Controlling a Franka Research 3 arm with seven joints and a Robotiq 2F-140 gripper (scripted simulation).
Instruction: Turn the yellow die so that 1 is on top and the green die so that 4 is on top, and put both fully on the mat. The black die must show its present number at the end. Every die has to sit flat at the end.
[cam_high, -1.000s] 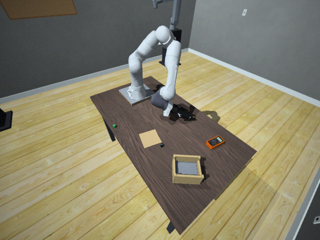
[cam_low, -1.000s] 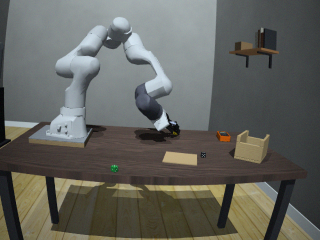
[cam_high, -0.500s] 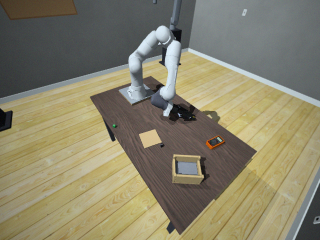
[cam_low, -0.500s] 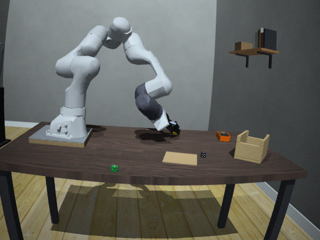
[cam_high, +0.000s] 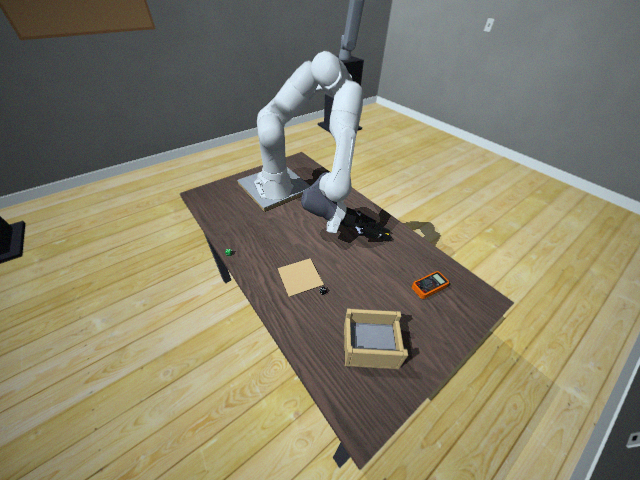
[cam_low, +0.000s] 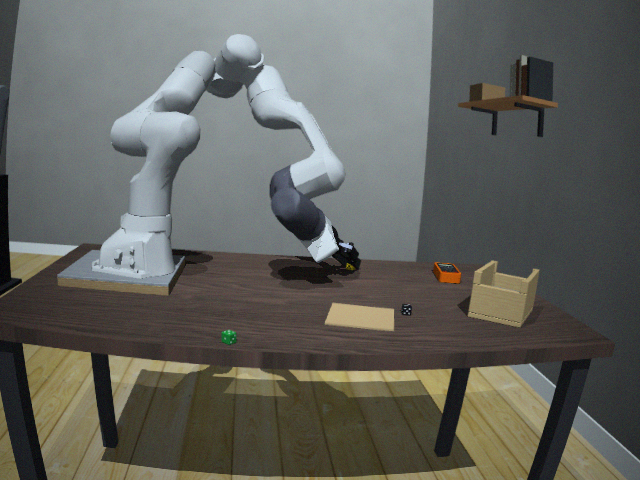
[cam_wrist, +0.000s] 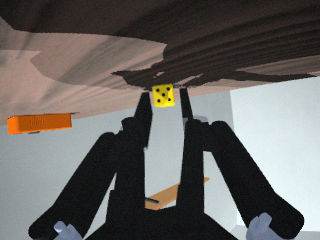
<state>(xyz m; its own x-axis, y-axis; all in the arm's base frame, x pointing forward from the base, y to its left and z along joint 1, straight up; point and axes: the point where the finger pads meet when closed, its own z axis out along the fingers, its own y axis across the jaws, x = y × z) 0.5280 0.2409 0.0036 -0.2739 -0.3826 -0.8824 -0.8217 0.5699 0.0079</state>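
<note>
The yellow die is 20 mm to the left of my hand, 20 mm below it and 10 mm ahead of it. Also, from my hand: orange multimeter (290 mm ahead, 30 mm to the right, 10 mm below); then black die (380 mm to the right, 90 mm ahead, 20 mm below); then tan mat (420 mm to the right, 30 mm below, 20 mm behind).
</note>
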